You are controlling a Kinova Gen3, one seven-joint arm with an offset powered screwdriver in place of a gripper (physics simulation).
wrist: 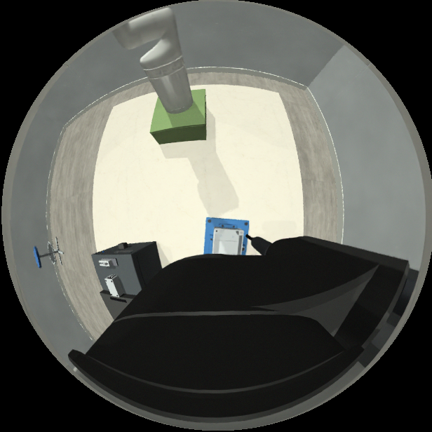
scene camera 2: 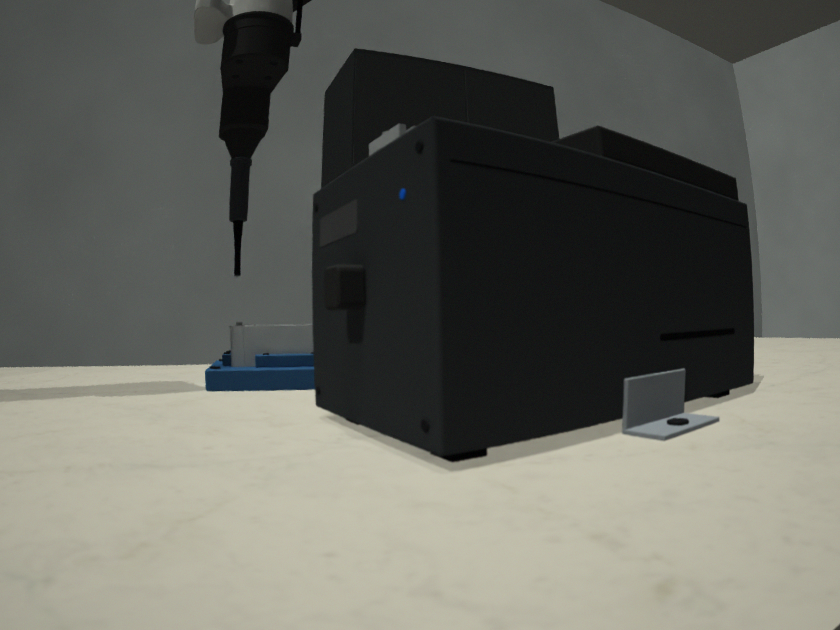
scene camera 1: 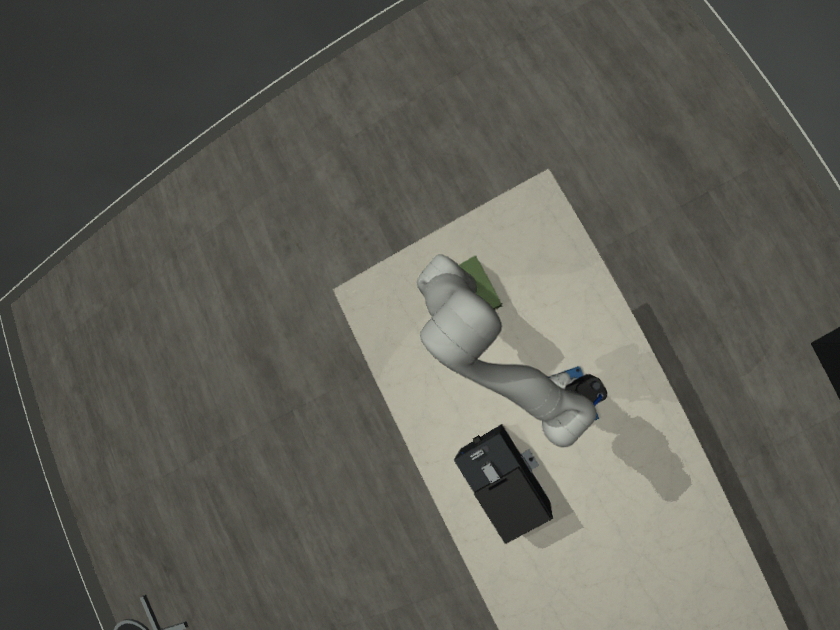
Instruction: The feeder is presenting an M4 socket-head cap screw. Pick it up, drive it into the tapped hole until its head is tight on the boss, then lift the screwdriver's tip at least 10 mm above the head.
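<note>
My screwdriver tip [scene camera 2: 236, 273] [wrist: 248, 236] points straight down and is bare, with no screw on it. A small grey screw head [scene camera 2: 238, 323] sits on top of the boss at the near corner of the pale housing [scene camera 2: 281, 342] [wrist: 227, 241]. The tip hangs above that head, apart from it by several head widths. The housing stands in a blue fixture [scene camera 2: 261, 378] [wrist: 209, 237]. The feeder [scene camera 1: 512, 505] [scene camera 2: 576, 271] [wrist: 120, 265] is a black box; no screw can be made out at its small front block [scene camera 2: 344, 286]. The arm hides the tip in scene camera 1.
The arm [scene camera 1: 519, 387] reaches over the pale table [scene camera 1: 549, 223] from beside a green block [scene camera 1: 483, 283] [wrist: 187, 120]. A metal bracket [scene camera 2: 654, 400] stands at the feeder's side. In scene camera 2 the feeder hides part of the fixture.
</note>
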